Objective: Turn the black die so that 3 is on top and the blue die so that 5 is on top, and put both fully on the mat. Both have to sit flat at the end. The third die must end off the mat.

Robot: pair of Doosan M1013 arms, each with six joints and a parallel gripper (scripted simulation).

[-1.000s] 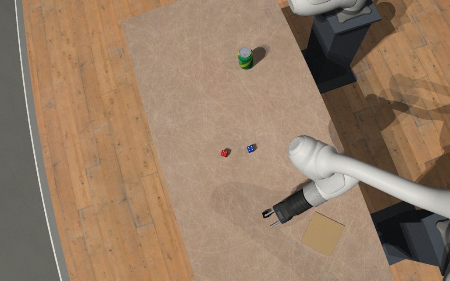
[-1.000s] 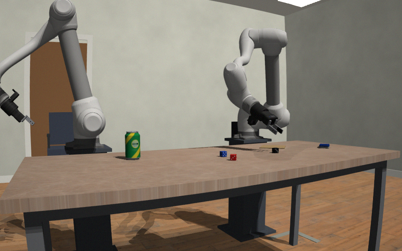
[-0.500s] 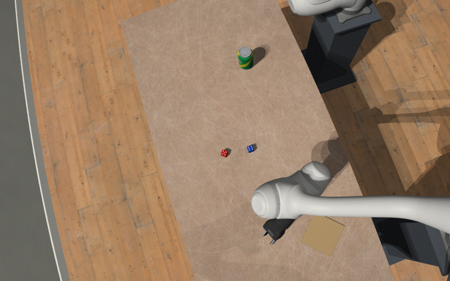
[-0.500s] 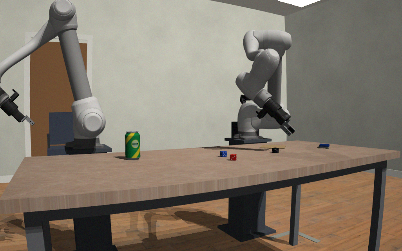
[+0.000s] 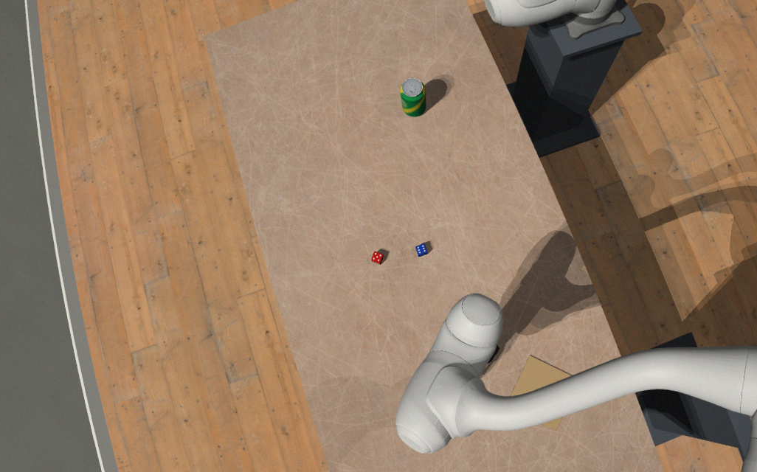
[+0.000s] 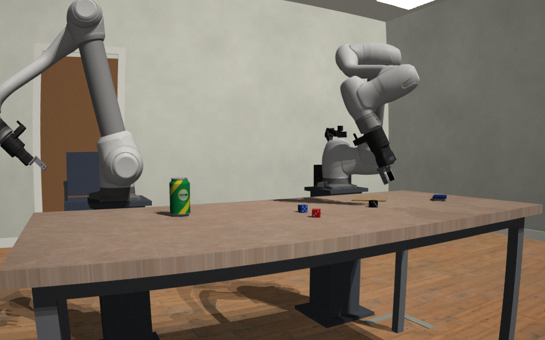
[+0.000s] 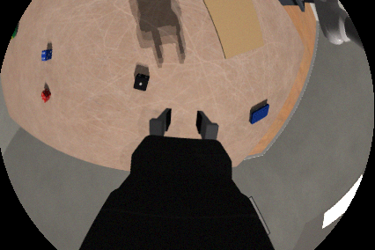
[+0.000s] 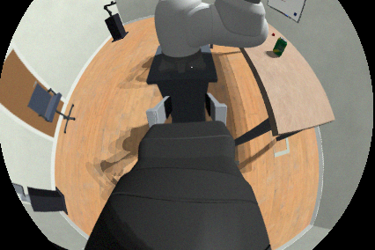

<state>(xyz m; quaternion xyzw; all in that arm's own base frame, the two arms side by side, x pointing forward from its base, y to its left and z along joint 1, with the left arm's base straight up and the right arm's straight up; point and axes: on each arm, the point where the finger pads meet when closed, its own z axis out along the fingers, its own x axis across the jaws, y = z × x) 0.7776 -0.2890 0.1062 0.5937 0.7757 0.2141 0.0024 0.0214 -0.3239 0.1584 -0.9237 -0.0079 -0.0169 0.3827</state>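
Note:
My left gripper is now 90 mm above the black die, 70 mm to the left of it and 10 mm past it. The rest, counted from my left hand: red die (370 mm to the right, 90 mm below, 70 mm ahead); then tan mat (200 mm behind, 100 mm below, 90 mm to the left); then blue die (350 mm to the right, 90 mm below, 50 mm behind).

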